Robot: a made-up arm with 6 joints.
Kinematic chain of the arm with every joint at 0, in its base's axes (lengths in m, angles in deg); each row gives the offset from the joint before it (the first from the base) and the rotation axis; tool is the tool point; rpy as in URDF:
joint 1: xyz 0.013 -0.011 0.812 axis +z
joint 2: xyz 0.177 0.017 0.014 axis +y
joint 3: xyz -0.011 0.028 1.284 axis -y
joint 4: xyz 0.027 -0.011 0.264 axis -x
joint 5: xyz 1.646 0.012 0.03 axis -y
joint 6: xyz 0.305 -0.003 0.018 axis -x
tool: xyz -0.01 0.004 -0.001 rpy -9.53 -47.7 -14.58
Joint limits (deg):
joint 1: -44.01..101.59
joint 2: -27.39..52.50
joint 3: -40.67..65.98
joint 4: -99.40..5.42
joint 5: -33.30..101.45
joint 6: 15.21..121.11
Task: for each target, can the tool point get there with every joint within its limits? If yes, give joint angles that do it. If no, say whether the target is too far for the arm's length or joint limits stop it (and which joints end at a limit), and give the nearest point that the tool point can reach.
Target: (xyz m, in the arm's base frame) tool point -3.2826 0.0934 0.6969
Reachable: no: joint limits stop it (at a limit: joint 1, joint 3, joint 5) | nearest point -0.4880 1.6792 0.4789 | short by 3.221 m
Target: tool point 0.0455 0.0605 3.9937
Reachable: yes | joints 46.98 -15.84 51.84 -4.83 40.36 53.36
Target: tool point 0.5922 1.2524 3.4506
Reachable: yes | joints 71.64 -8.02 27.79 -87.92 29.04 31.94
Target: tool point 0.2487 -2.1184 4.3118
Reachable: no: too far | nearest point 0.1327 -1.0811 3.7533 | short by 1.184 m
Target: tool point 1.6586 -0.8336 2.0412
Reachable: yes | joints -24.46 -3.43 -24.68 -19.64 90.94 86.71
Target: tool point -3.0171 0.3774 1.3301
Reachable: no: joint limits stop it (at a limit: joint 1, joint 3, joint 5) | nearest point -0.4492 1.4823 1.6816 | short by 2.818 m
